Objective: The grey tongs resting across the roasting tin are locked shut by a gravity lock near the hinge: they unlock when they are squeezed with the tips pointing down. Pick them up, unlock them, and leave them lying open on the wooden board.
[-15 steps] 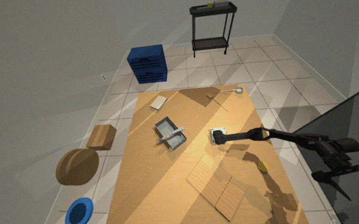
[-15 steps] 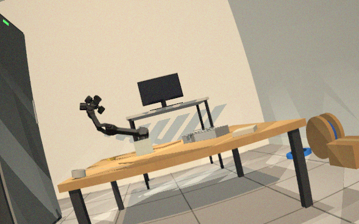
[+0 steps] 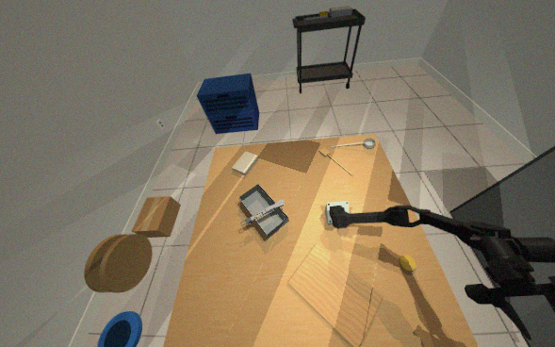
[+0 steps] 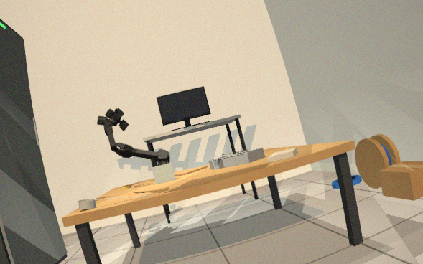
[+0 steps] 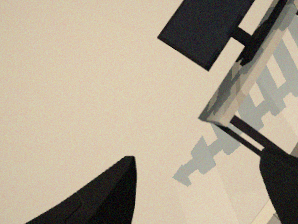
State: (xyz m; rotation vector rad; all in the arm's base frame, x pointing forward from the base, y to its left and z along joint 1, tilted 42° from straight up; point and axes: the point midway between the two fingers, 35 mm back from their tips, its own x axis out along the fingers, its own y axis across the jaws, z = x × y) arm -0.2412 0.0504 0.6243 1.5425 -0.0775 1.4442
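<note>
The yellow lock piece lies 670 mm ahead of my gripper tip, 510 mm to the right of it and 440 mm below it. The rest, counted from my gripper tip: grey roasting tin 630 mm ahead, 570 mm to the right, 480 mm below; wooden board 500 mm below, 310 mm ahead, 130 mm to the right; yellow disc 500 mm below, 210 mm to the right, 70 mm behind.
</note>
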